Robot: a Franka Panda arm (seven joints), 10 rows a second.
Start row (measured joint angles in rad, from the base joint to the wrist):
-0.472 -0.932 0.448 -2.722 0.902 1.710 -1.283
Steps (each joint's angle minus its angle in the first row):
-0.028 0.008 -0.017 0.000 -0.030 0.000 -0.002
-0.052 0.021 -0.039 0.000 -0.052 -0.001 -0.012
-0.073 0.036 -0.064 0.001 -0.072 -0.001 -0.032
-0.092 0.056 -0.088 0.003 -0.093 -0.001 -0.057
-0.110 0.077 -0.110 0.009 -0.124 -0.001 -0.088
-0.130 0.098 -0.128 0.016 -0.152 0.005 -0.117
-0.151 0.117 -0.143 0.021 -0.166 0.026 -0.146
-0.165 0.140 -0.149 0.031 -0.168 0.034 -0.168
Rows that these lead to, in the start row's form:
-0.500 -0.924 0.431 -2.722 0.872 1.710 -1.285
-0.524 -0.911 0.409 -2.722 0.850 1.709 -1.295
-0.545 -0.896 0.384 -2.721 0.830 1.709 -1.315
-0.564 -0.876 0.360 -2.719 0.809 1.709 -1.340
-0.582 -0.855 0.338 -2.713 0.778 1.709 -1.371
-0.602 -0.834 0.320 -2.706 0.750 1.715 -1.400
-0.623 -0.815 0.305 -2.701 0.736 1.736 -1.429
-0.637 -0.792 0.299 -2.691 0.734 1.744 -1.451

